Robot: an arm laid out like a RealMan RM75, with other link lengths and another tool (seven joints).
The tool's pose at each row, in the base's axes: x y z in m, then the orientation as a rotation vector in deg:
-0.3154 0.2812 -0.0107 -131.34 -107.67 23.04
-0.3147 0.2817 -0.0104 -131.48 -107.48 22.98
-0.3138 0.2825 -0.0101 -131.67 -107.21 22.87
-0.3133 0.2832 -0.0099 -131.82 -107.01 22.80
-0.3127 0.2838 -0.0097 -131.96 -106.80 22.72
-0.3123 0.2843 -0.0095 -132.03 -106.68 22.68
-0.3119 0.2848 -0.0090 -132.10 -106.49 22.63
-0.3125 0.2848 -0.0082 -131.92 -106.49 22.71
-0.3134 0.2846 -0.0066 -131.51 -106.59 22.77
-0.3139 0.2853 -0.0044 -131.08 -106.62 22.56
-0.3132 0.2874 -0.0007 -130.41 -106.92 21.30
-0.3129 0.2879 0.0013 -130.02 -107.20 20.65
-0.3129 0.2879 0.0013 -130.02 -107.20 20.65
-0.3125 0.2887 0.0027 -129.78 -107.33 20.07
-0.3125 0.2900 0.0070 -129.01 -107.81 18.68
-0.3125 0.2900 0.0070 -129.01 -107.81 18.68
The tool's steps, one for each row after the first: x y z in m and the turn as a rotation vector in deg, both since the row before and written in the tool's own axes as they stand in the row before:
0.0006 0.0005 -0.0005 0.00 0.06 0.15
0.0009 0.0006 -0.0006 0.00 0.11 0.21
0.0008 0.0003 -0.0004 -0.01 0.07 0.16
0.0007 0.0004 -0.0004 0.00 0.08 0.16
0.0005 0.0002 -0.0003 0.01 0.05 0.09
0.0005 0.0001 -0.0006 0.04 0.08 0.12
-0.0002 -0.0008 -0.0006 0.14 0.02 -0.09
-0.0005 -0.0013 -0.0012 0.22 0.07 -0.25
0.0004 -0.0013 -0.0020 0.18 0.27 -0.25
0.0018 -0.0009 -0.0038 -0.16 0.86 -0.57
0.0004 -0.0004 -0.0020 -0.13 0.40 -0.37
0.0000 0.0000 0.0000 0.00 0.00 0.00
0.0008 -0.0002 -0.0015 -0.12 0.37 -0.22
0.0010 -0.0015 -0.0041 -0.26 0.89 -0.71
0.0000 0.0000 0.0000 0.00 0.00 0.00

